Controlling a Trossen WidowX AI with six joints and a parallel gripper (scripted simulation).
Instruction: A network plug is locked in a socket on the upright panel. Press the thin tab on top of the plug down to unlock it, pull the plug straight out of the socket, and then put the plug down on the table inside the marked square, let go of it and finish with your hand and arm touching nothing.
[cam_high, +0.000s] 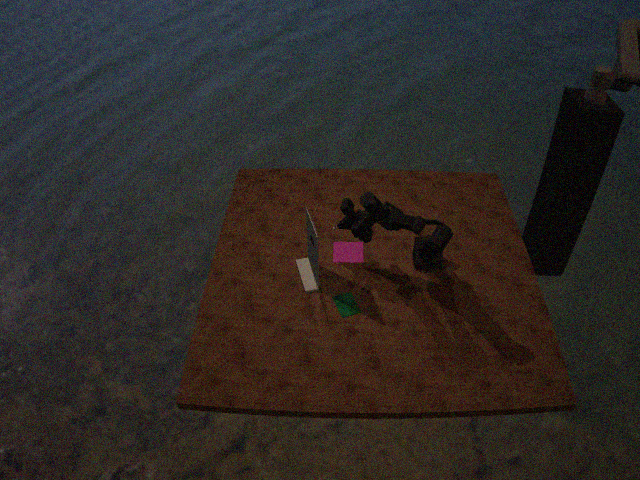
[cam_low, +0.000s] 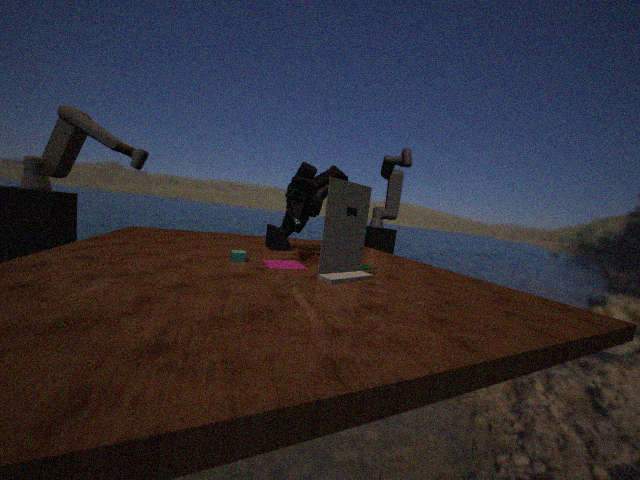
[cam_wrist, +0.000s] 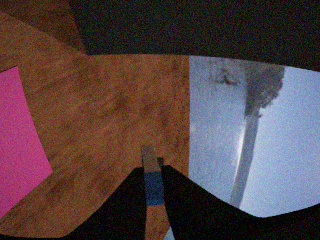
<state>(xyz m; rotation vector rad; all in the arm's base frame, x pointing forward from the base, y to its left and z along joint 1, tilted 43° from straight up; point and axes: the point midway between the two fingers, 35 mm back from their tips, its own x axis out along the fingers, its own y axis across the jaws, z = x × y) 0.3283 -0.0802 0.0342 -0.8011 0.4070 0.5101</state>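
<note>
My gripper tip is 14 cm above the magenta square, 4 cm past it and 1 cm to the left of it. Also, from my gripper tip: grey upright panel: 13 cm to the left, 9 cm ahead, 2 cm below; small teal block: 15 cm to the right, 13 cm below, 7 cm behind; network plug: right at my gripper tip.
</note>
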